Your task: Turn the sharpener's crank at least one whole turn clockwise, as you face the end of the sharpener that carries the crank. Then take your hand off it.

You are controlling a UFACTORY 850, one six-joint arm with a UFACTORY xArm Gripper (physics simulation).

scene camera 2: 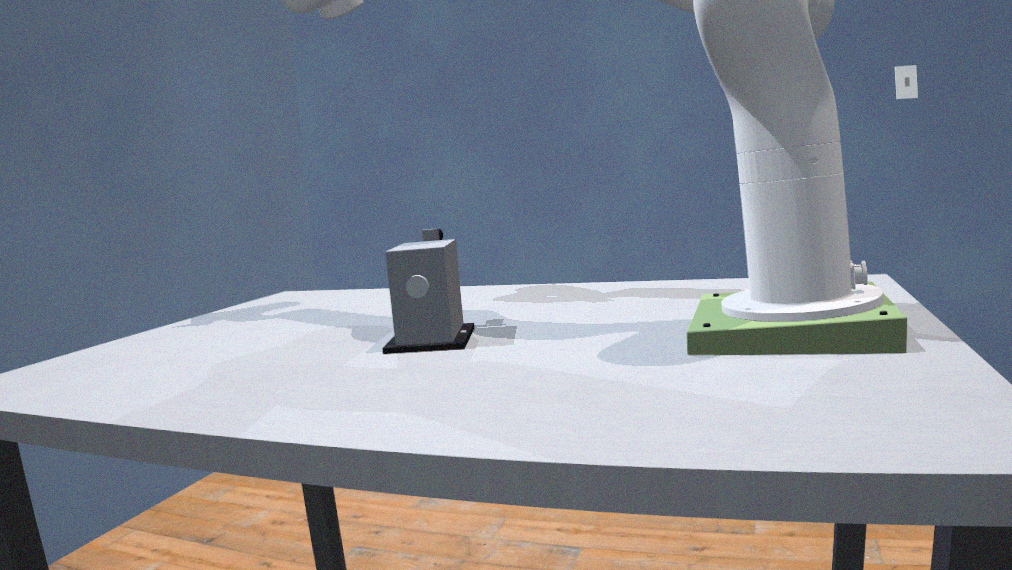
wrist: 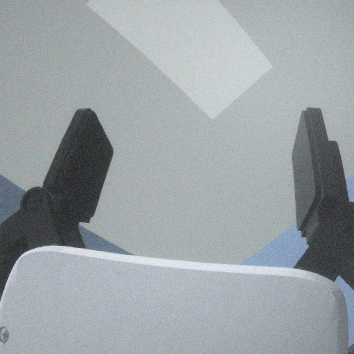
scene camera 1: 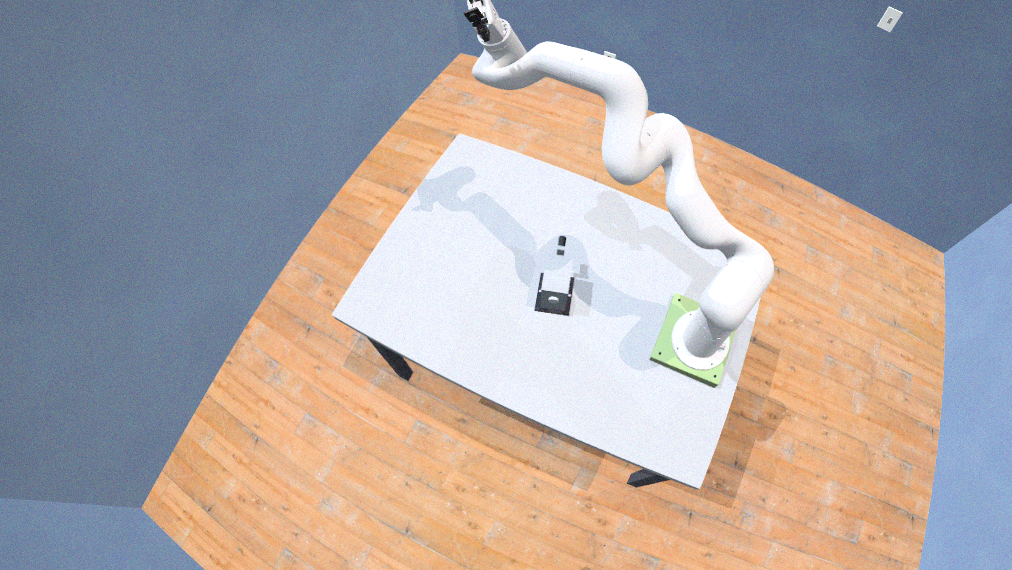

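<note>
The sharpener stands upright on the table, a grey box on a black base. In scene camera 1 its pale body blends with the table. The crank's dark knob shows beyond the body in scene camera 1 and just above its top in scene camera 2; the rest of the crank is mostly hidden or hard to make out. My gripper is open and empty, high up and far from the sharpener, beyond the table's far left corner in scene camera 1. The sharpener does not show in the wrist view.
The white table carries the green base plate of my arm at its right. The arm arches up and out to the left. Its shadows fall across the table and around the sharpener.
</note>
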